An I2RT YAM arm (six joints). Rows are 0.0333 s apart.
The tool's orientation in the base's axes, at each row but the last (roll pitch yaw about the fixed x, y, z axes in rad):
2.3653, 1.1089, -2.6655
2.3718, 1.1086, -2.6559
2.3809, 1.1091, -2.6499
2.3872, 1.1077, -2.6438
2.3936, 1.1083, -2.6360
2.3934, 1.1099, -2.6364
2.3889, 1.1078, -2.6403
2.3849, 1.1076, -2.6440
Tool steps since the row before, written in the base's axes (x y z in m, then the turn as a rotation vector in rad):
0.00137, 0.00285, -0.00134, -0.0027, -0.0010, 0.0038
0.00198, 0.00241, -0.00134, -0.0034, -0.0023, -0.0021
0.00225, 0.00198, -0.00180, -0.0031, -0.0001, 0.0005
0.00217, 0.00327, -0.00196, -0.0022, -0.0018, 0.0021
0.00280, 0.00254, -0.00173, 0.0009, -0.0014, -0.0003
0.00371, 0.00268, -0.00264, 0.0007, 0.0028, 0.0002
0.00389, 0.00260, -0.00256, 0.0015, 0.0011, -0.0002
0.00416, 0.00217, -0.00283, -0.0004, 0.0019, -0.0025
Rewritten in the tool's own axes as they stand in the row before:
0.00007, -0.00064, 0.00337, -0.0021, 0.0032, -0.0028
-0.00008, -0.00134, 0.00312, 0.0037, 0.0016, -0.0023
0.00031, -0.00186, 0.00294, 0.0008, 0.0029, -0.0010
0.00020, -0.00139, 0.00416, -0.0006, 0.0020, -0.0029
-0.00009, -0.00213, 0.00357, 0.0002, -0.0014, -0.0010
0.00034, -0.00316, 0.00422, -0.0011, 0.0004, 0.0027
0.00021, -0.00333, 0.00416, -0.0006, -0.0010, 0.0014
0.00044, -0.00381, 0.00392, 0.0020, 0.0002, 0.0025

